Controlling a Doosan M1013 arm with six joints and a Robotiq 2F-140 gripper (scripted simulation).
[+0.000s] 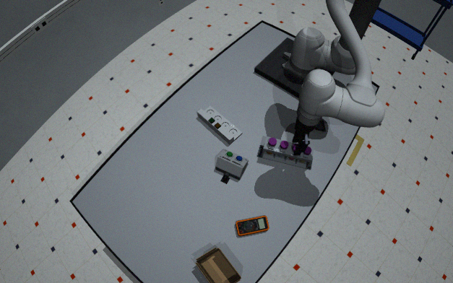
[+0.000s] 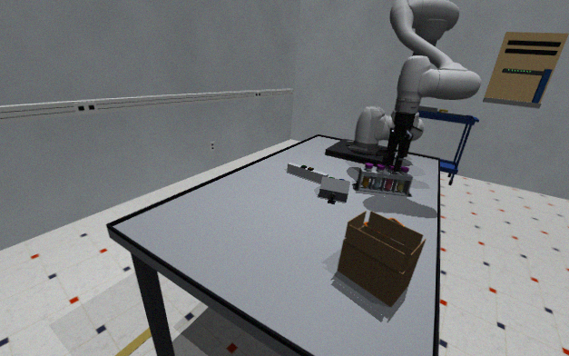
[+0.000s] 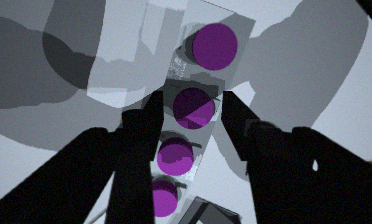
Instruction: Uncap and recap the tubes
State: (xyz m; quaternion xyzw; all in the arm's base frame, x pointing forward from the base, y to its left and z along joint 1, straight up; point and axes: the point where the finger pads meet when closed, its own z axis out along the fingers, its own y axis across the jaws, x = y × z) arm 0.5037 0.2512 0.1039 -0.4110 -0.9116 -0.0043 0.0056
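Now: hand 5 cm to the left of the purple cap, 3 cm above it and 2 cm short of it. The rest, counted from my hand: green key (21 cm to the right, 18 cm ahead, 8 cm below); blue key (17 cm to the right, 17 cm ahead, 8 cm below); key housing (19 cm to the right, 19 cm ahead, 9 cm below).
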